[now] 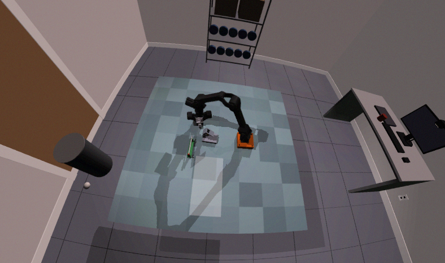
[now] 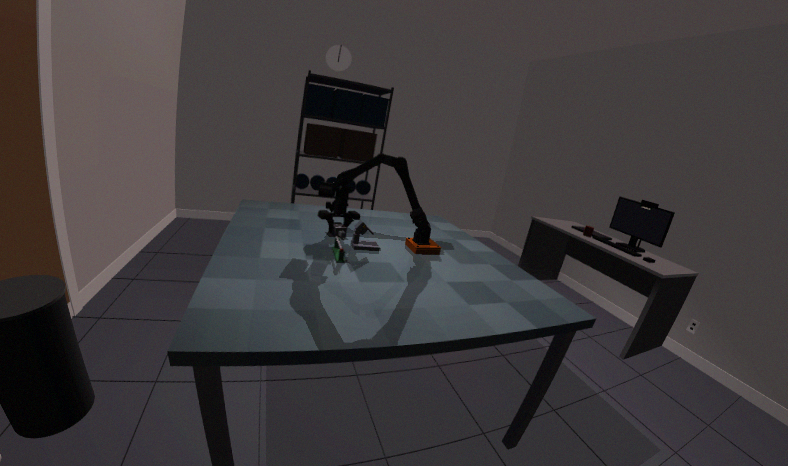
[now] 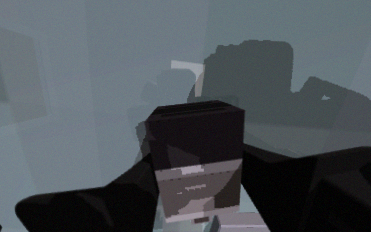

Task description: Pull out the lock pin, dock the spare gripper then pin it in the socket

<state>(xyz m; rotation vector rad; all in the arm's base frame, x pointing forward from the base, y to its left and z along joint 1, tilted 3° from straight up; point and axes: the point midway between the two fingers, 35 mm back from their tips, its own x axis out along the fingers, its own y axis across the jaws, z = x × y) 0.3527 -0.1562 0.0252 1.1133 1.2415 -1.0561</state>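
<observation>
Right now my gripper tip is 15 cm to the right of the grey mount, 7 cm past it and 5 cm below it. Also, from my gripper tip: green bracket (24 cm to the left, 5 cm ahead, 2 cm above); then spare gripper (2 cm above, 1 cm to the left).
</observation>
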